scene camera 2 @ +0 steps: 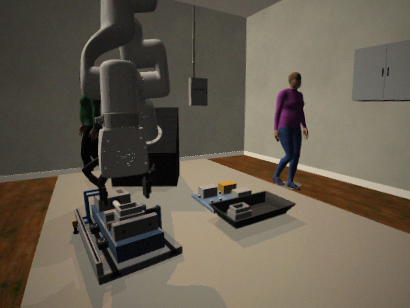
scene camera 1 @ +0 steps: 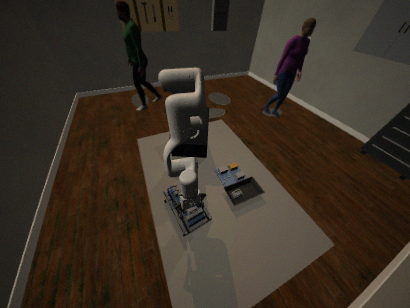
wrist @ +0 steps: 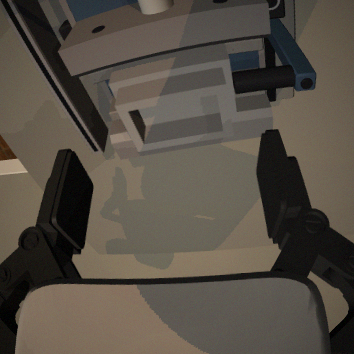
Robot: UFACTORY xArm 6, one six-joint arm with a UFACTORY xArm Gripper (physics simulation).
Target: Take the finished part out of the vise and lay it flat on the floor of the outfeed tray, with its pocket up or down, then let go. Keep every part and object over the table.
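Frame: origin at the arm's base, x left, y down, z back, level; centimetres.
Seen in the pictures: gripper, fingertip midpoint: (scene camera 2: pixel 126 200) (scene camera 1: pixel 191 207) (wrist: pixel 168 157); arm's base, link origin: (scene camera 2: pixel 148 135).
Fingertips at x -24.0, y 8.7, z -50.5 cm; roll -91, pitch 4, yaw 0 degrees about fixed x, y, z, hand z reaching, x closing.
Observation:
Pixels of each thing's top centre, then the offset from my fingertips to it. "spot": a spot on its surface instead.
- light grey finished part, top centre: (wrist: pixel 176 120) (scene camera 2: pixel 128 205) (scene camera 1: pixel 191 207) dy +1.8, dx +0.6, dz +0.6 cm
- vise, top centre: (scene camera 2: pixel 119 203) (scene camera 1: pixel 185 199) dy +3.3, dx -0.2, dz +7.4 cm
- dark outfeed tray, surface spot: (scene camera 2: pixel 267 214) spot: dy +10.1, dx +37.5, dz -8.4 cm
- grey pocketed part, top centre: (scene camera 2: pixel 239 205) (scene camera 1: pixel 237 192) dy +8.6, dx +32.6, dz -1.6 cm
- blue plate, top centre: (scene camera 2: pixel 224 197) (scene camera 1: pixel 230 174) dy +12.4, dx +39.2, dz +14.2 cm
- yellow block, top centre: (scene camera 2: pixel 227 183) (scene camera 1: pixel 233 165) dy +8.9, dx +44.0, dz +18.4 cm
- blue handle with a black bar, surface spot: (wrist: pixel 265 79) spot: dy +3.7, dx +5.4, dz +1.0 cm
- rail, surface spot: (wrist: pixel 55 75) spot: dy +8.3, dx -8.2, dz +1.0 cm
The light grey finished part (scene camera 1: pixel 193 211) (scene camera 2: pixel 129 209) (wrist: pixel 172 99) sits in the vise (scene camera 1: pixel 196 219) (scene camera 2: pixel 140 245) (wrist: pixel 165 45); in the wrist view its rectangular pocket faces the camera. My gripper (scene camera 1: pixel 192 205) (scene camera 2: pixel 125 197) (wrist: pixel 168 157) is open and empty, low over the vise. In the wrist view the fingers stand wider apart than the part, which lies ahead of and between the fingertips. The dark outfeed tray (scene camera 1: pixel 250 190) (scene camera 2: pixel 267 214) stands right of the vise, with another grey pocketed part (scene camera 1: pixel 236 193) (scene camera 2: pixel 240 211) at its left end.
A blue plate (scene camera 1: pixel 225 176) (scene camera 2: pixel 200 199) with grey blocks and a yellow block (scene camera 1: pixel 233 166) (scene camera 2: pixel 226 186) stands behind the tray. A blue handle with a black bar (wrist: pixel 265 79) juts out right of the part. A rail (wrist: pixel 55 75) runs along the vise's left. Two people stand beyond the table.

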